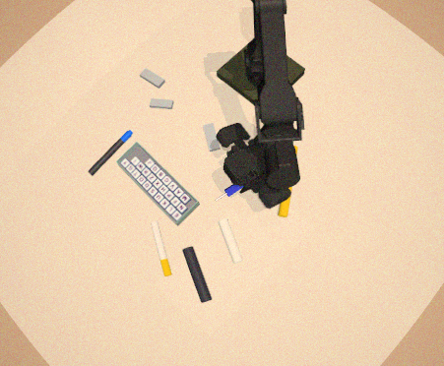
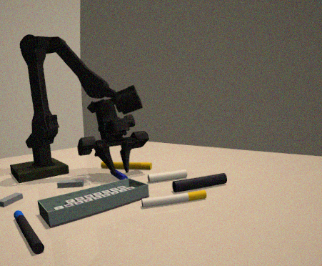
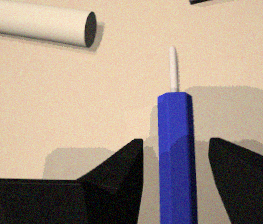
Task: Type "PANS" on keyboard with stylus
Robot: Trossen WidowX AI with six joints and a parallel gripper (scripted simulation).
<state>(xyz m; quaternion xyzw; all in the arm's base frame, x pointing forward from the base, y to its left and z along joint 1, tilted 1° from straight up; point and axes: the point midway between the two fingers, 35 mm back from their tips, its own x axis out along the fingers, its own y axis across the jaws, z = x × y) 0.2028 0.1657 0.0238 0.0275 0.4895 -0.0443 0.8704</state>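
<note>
The stylus is 10 mm ahead of my gripper tip and 10 mm below it. Also, from my gripper tip: white rod 90 mm ahead, 80 mm to the left, 10 mm below; then yellow rod 90 mm behind, 60 mm to the left, 10 mm below; then stylus tip 50 mm ahead, 10 mm to the right, 10 mm below.
</note>
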